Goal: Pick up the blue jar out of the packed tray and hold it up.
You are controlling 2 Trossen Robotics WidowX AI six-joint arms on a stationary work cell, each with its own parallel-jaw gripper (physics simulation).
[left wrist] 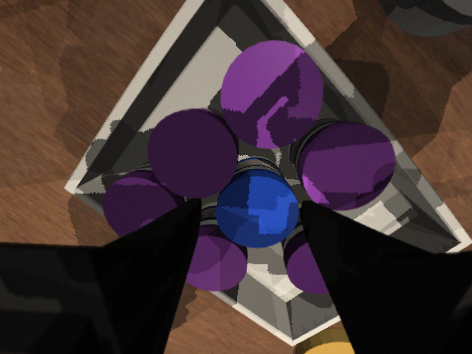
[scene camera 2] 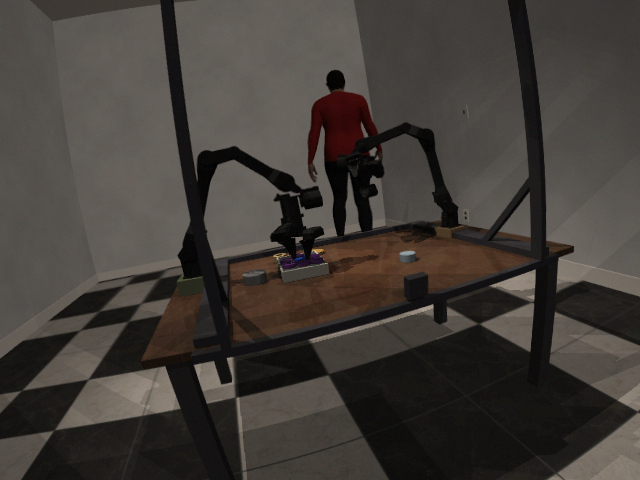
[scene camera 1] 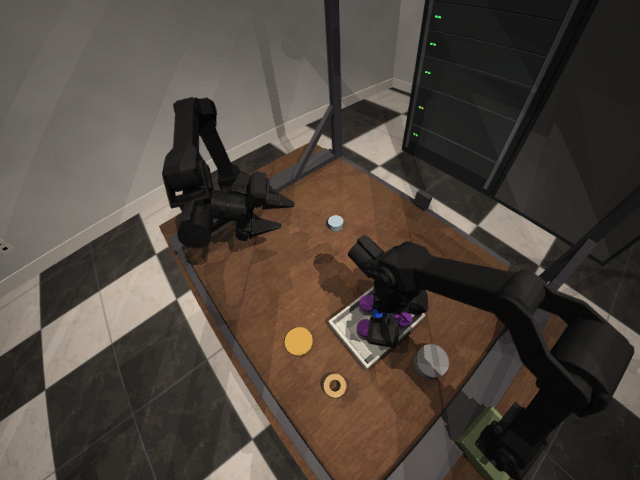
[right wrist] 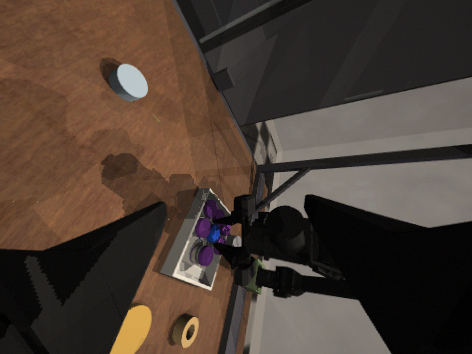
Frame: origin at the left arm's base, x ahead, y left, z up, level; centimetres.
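Where they show: left gripper, fingertip midpoint: [left wrist: 251, 207] [scene camera 2: 301, 260] [scene camera 1: 381, 313] [right wrist: 213, 232]; right gripper, fingertip midpoint: [scene camera 2: 360, 187] [scene camera 1: 287, 215] [right wrist: 236, 204]; left arm's base, origin of the base link: [scene camera 2: 194, 274] [scene camera 1: 497, 445] [right wrist: 259, 276]; right arm's base, origin of the base link: [scene camera 2: 450, 226].
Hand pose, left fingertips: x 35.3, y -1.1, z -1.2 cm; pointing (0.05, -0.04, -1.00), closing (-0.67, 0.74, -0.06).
Observation:
Each offset is from my left fingertips to the top centre of the thing.
The blue jar @[dx -0.1, dy +0.3, dz +0.6 cm] [scene camera 1: 378, 313] [scene camera 2: 298, 259] [left wrist: 257, 209] [right wrist: 214, 233] stands in the white-rimmed tray @[dx -0.3, dy +1.5, dz -0.3 cm] [scene camera 1: 348, 343] [scene camera 2: 305, 272] [left wrist: 135, 95] [right wrist: 182, 240]. Several purple jars surround it; one purple jar @[dx -4.3, dy -3.3, dz +0.6 cm] [left wrist: 272, 85] is the largest in the left wrist view. My left gripper [scene camera 2: 301, 256] [left wrist: 251, 207] [right wrist: 213, 232] is open, pointing down into the tray. Its fingertips are on either side of the blue lid in the left wrist view, with narrow gaps. The left fingers partly cover neighbouring purple jars. My right gripper [scene camera 1: 287, 214] is open and empty, away from the tray.
A grey round container @[dx -15.7, dy -1.9, dz -0.8 cm] [scene camera 1: 431, 360] [scene camera 2: 254, 277] stands near the tray. A yellow disc @[dx +7.6, dy +20.1, dz -2.6 cm] [scene camera 1: 298, 341] and a tan ring @[dx -6.2, dy +19.1, dz -1.3 cm] [scene camera 1: 334, 395] lie on its other side. A pale blue round piece @[dx +32.4, dy -10.4, dz -1.4 cm] [scene camera 1: 335, 223] [scene camera 2: 407, 256] [right wrist: 131, 82] lies farther off. Frame posts rise at the table edges.

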